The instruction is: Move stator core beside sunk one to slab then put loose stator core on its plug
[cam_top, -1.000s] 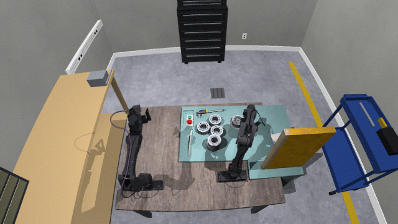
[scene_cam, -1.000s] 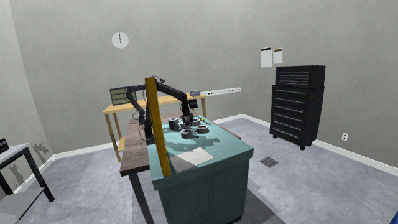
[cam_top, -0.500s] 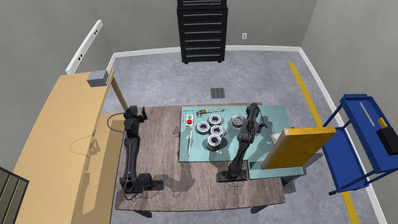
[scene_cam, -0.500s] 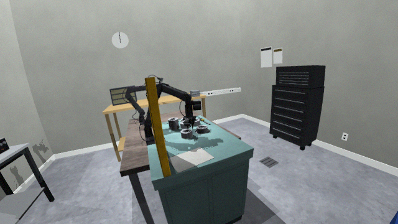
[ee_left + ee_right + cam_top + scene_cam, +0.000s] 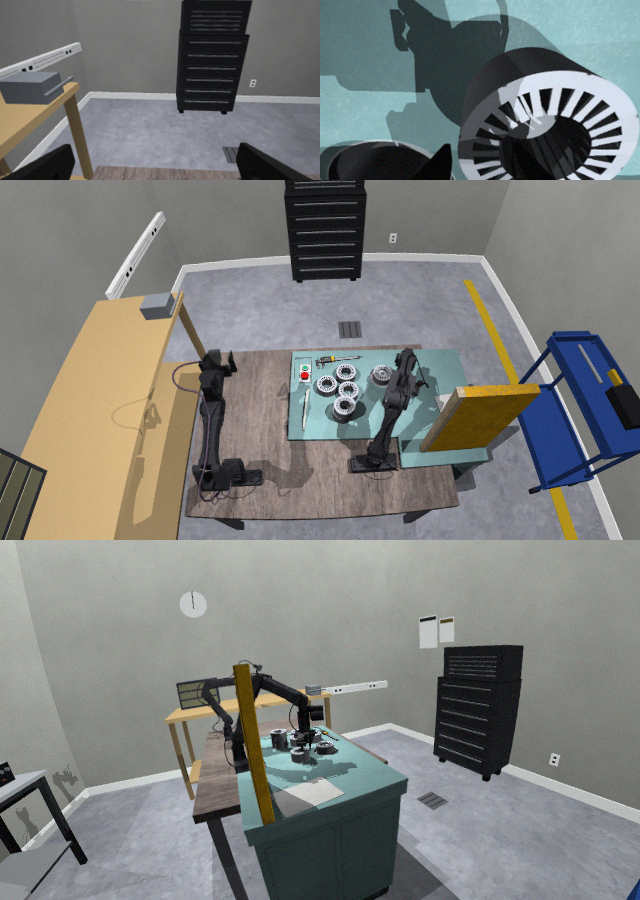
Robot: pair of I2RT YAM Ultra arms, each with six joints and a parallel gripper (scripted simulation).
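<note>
My right gripper is now 7 cm above the teal slab and 1 cm to the right of it. From my right hand the other things lie so: paper sheet (29 cm to the right, 14 cm behind, 6 cm below); yellow panel (30 cm behind, 21 cm to the right, 19 cm above); plug (7 cm below, 3 cm behind, 2 cm to the left).
</note>
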